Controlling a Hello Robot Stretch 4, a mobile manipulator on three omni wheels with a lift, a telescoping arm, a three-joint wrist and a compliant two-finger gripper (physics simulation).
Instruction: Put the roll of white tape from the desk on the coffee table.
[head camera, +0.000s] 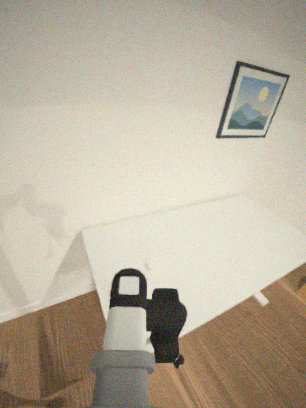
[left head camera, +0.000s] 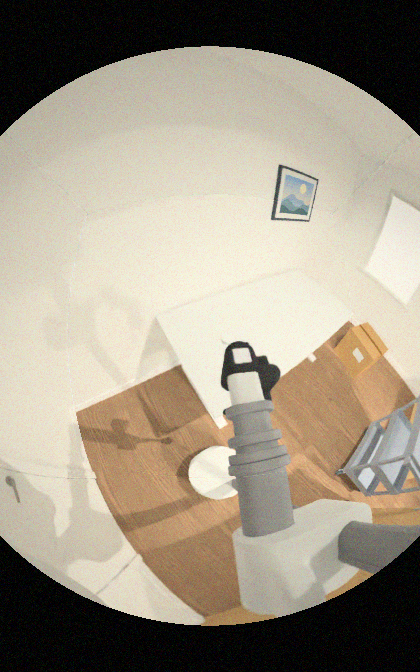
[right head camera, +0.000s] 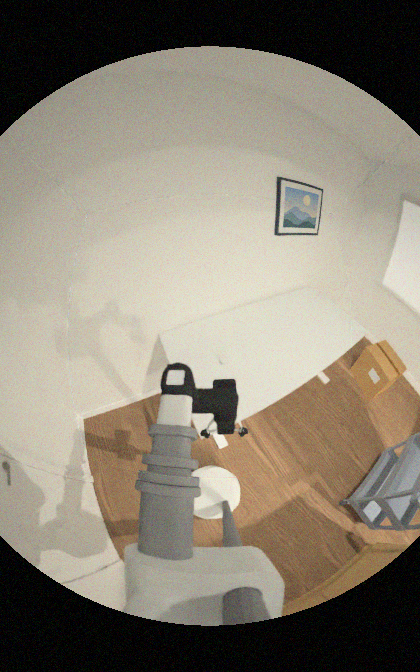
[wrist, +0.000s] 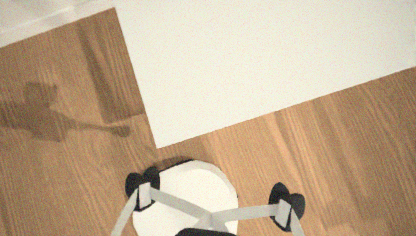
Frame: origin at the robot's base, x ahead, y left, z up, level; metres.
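Where they show: gripper, fingertip midpoint: (wrist: 214, 189).
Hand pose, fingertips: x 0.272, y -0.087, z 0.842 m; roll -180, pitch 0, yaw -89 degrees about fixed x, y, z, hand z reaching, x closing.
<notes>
After its pixels a point has its place.
A tiny pale object, apparently the roll of white tape (head camera: 147, 266) {x 0.718, y -0.081, z 0.710 m} (left head camera: 224, 342) (right head camera: 220, 359), lies on the white desk (head camera: 215, 250) {x 0.871, y -0.506, z 0.692 m} (left head camera: 280, 310) (right head camera: 290, 340) (wrist: 275, 50) {x 0.484, y -0.163, z 0.692 m}, near its left end and hard to make out. It does not show in the wrist view. My gripper (right head camera: 224, 431) (wrist: 214, 189) {x 0.272, y -0.087, z 0.842 m} is open with nothing between its fingertips. It points down from the wrist, near the desk's front left corner, with the tape farther in toward the wall. In the head and left head views the fingers are mostly hidden. The coffee table does not show in these views.
The desk stands against the wall, below a framed picture (head camera: 254, 102) {x 1.509, y -0.754, z 1.483 m} (left head camera: 296, 195) (right head camera: 300, 207). A brown box (left head camera: 357, 352) (right head camera: 375, 372) stands off its right end. A grey frame rack stands at the right. My round white base (left head camera: 212, 472) (right head camera: 217, 492) is on the floor below the arm.
</notes>
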